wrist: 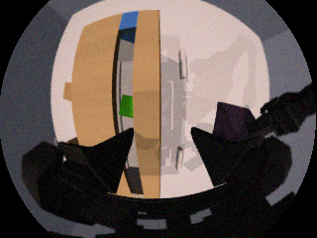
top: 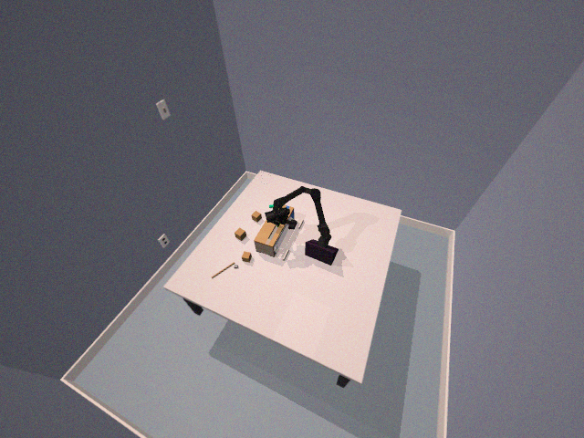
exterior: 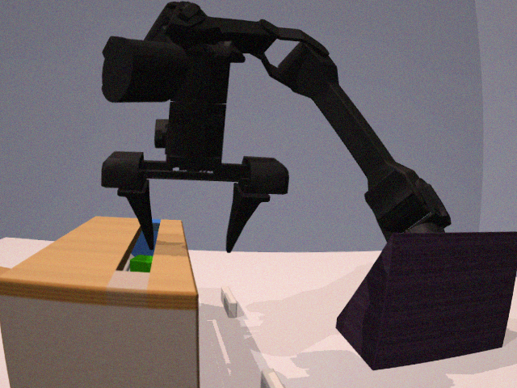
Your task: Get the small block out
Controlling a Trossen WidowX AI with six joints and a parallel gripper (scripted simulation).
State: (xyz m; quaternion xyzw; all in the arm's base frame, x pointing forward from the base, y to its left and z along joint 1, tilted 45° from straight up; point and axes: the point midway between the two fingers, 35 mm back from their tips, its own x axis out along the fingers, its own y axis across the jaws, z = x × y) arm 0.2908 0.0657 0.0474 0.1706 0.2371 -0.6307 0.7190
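The wooden-topped box is 40 mm ahead of my gripper tip and 60 mm below it. The rest, counted from my gripper tip: thin stick (220 mm ahead, 440 mm to the left, 120 mm below); teal piece (250 mm ahead, 220 mm to the right, 110 mm below).
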